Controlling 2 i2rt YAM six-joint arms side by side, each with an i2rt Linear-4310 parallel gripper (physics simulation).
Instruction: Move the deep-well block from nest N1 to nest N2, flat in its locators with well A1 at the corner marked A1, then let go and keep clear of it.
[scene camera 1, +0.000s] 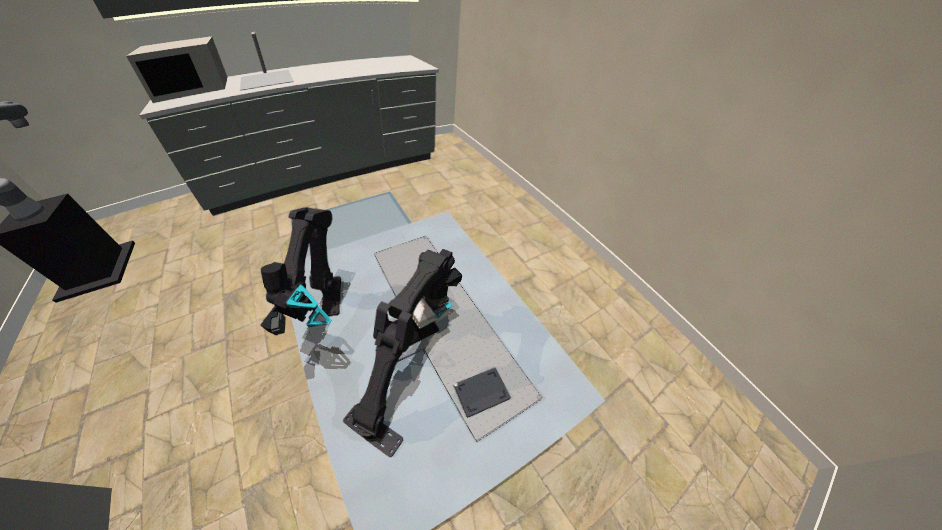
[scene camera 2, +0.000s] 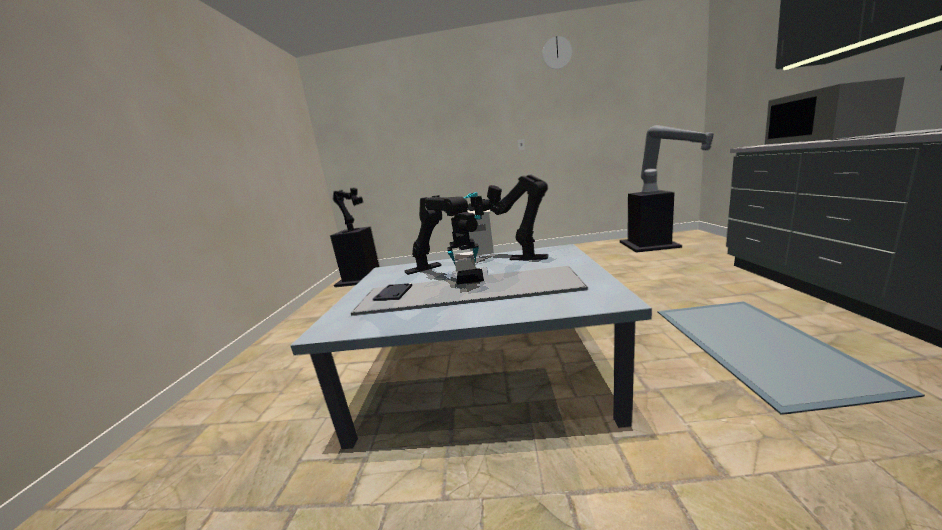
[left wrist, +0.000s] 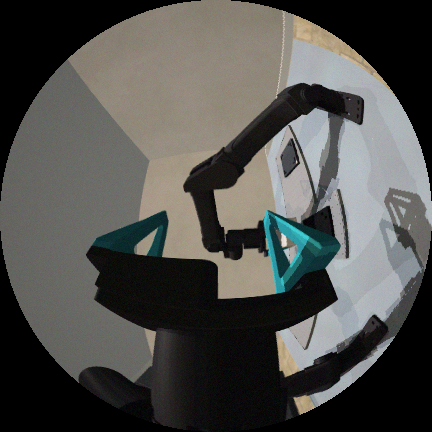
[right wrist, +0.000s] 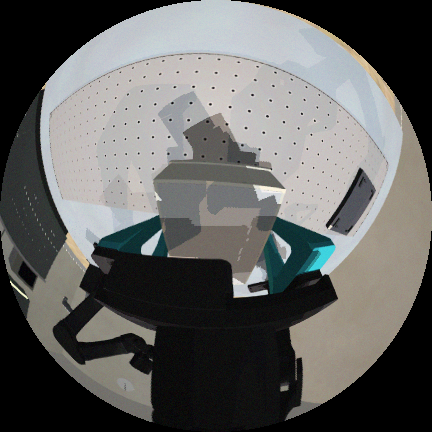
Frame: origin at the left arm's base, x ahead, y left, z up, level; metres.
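Seen in the pictures: left gripper, fingertip midpoint: (scene camera 1: 324, 314) (left wrist: 215, 215); right gripper, fingertip midpoint: (scene camera 1: 432, 308) (scene camera 2: 465, 264) (right wrist: 215, 215); left arm's base at its link origin: (scene camera 1: 332, 296) (scene camera 2: 528, 257); right arm's base at its link origin: (scene camera 1: 372, 430) (scene camera 2: 423, 268) (left wrist: 336, 102).
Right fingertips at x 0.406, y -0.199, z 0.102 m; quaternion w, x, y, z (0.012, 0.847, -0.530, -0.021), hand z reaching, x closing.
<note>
Offsets run from my right fingertips to a thing's middle. "spot": to the spot under its first point. Level surfaces: height alone.
The pale deep-well block {dx -0.014, dy -0.006, dz +0.010 m} (scene camera 1: 424, 314) (scene camera 2: 465, 262) (right wrist: 220, 205) is between the teal fingers of my right gripper (scene camera 2: 463, 254) (right wrist: 215, 215), which is shut on it. The block is over the black nest {dx -0.079, dy -0.019, dz -0.078 m} (scene camera 2: 469, 276) (left wrist: 320, 223), low at its top; whether it touches or sits in the locators cannot be told. The other, dark grey nest {dx +0.119, dy -0.313, dz -0.080 m} (scene camera 1: 482, 392) (scene camera 2: 392, 291) (left wrist: 289, 157) (right wrist: 353, 204) is empty. The nest labels and the A1 mark are not legible. My left gripper (scene camera 1: 317, 307) (scene camera 2: 474, 205) is open and empty, raised, apart from the block.
The long perforated plate {dz -0.089 m} (scene camera 1: 487, 336) (scene camera 2: 526, 284) (right wrist: 215, 72) lies on the pale blue table (scene camera 1: 559, 402) (scene camera 2: 559, 320) and bears the grey nest. A smaller perforated plate {spot: dx -0.190, dy -0.079, dz -0.089 m} (left wrist: 341, 215) shows beside the black nest. The right arm reaches over the table near the raised left gripper.
</note>
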